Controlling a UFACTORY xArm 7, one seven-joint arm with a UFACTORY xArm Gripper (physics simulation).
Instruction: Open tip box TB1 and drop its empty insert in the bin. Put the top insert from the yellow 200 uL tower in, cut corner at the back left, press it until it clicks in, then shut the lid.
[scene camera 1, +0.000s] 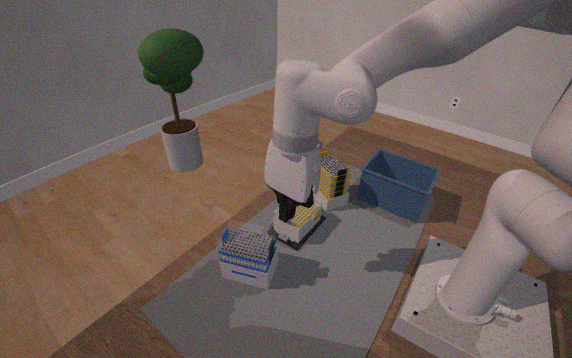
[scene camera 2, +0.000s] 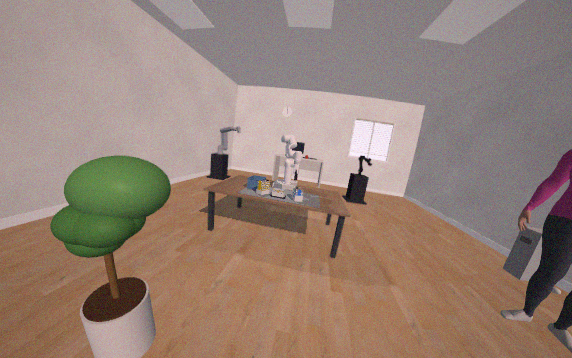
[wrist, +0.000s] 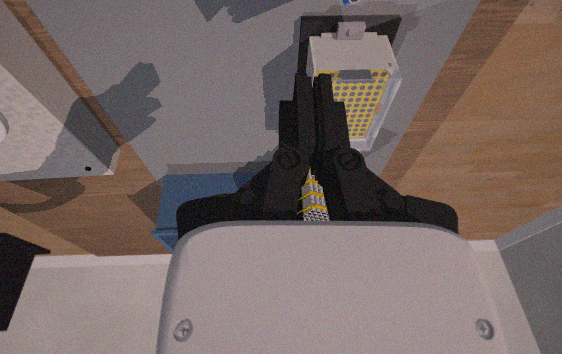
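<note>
A white tip box (scene camera 1: 295, 231) (scene camera 2: 278, 193) (wrist: 352, 54), apparently TB1, sits on a dark base with a yellow perforated insert (wrist: 361, 102) inside. Clear edges show around the insert in the wrist view; I cannot tell whether the lid is latched. The yellow tower (scene camera 1: 334, 180) (scene camera 2: 263, 187) (wrist: 314, 202) stands behind the box, with grey tips on top and several yellow layers. The blue bin (scene camera 1: 390, 194) (scene camera 2: 256, 182) (wrist: 197, 189) stands beyond it. My gripper (scene camera 1: 286, 220) (wrist: 308, 94) is shut and empty, its fingertips over one side of the box, partly covering it. Contact cannot be told.
A white box with blue-edged racks (scene camera 1: 247, 272) (scene camera 2: 298, 196) stands on the grey mat (scene camera 1: 320, 320) near the white tip box. The robot's base plate (scene camera 1: 420, 325) is at the right in scene camera 1. A potted plant (scene camera 1: 171, 52) (scene camera 2: 117, 187) stands on the floor away from the table.
</note>
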